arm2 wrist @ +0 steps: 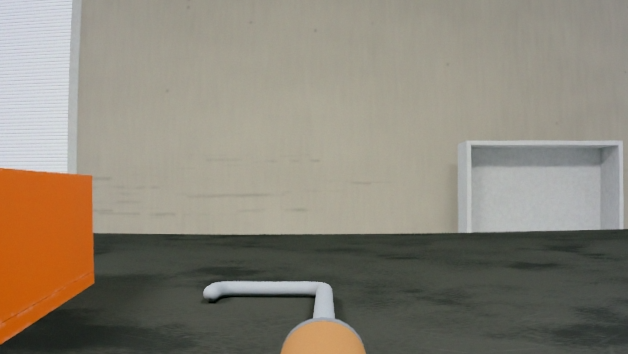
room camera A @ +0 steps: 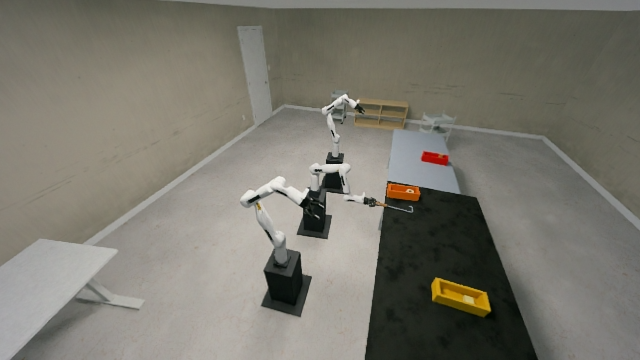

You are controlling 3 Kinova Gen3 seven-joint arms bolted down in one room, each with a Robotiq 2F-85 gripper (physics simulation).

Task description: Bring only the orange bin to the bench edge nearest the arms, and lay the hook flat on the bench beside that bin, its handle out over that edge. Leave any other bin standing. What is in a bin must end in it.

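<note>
The orange bin point(arm2 wrist: 45, 240) point(room camera A: 401, 196) stands upright at the black bench's edge nearest the arms, a pale round item point(room camera A: 410, 191) inside it. The hook point(arm2 wrist: 270, 288) point(room camera A: 397, 207) is beside it, a grey rod with a bent end over the bench point(arm2 wrist: 425, 310) point(room camera A: 430, 240). Its tan handle point(arm2 wrist: 324, 339) reaches out over that edge, in the middle arm's gripper point(room camera A: 376, 203). Whether the rod touches the bench is unclear. The fingers are hidden in the arm2 wrist view. The near arm's gripper point(room camera A: 319, 208) and the far arm's gripper point(room camera A: 361, 109) hang clear of the benches, apparently empty.
A yellow bin point(room camera A: 459, 297) with a pale block stands on the black bench's near part. A red bin point(room camera A: 434, 159) with a small item stands on the pale blue bench point(room camera A: 407, 150) behind. A wooden shelf point(room camera A: 381, 102), a cart and a white table point(room camera A: 45, 280) stand around.
</note>
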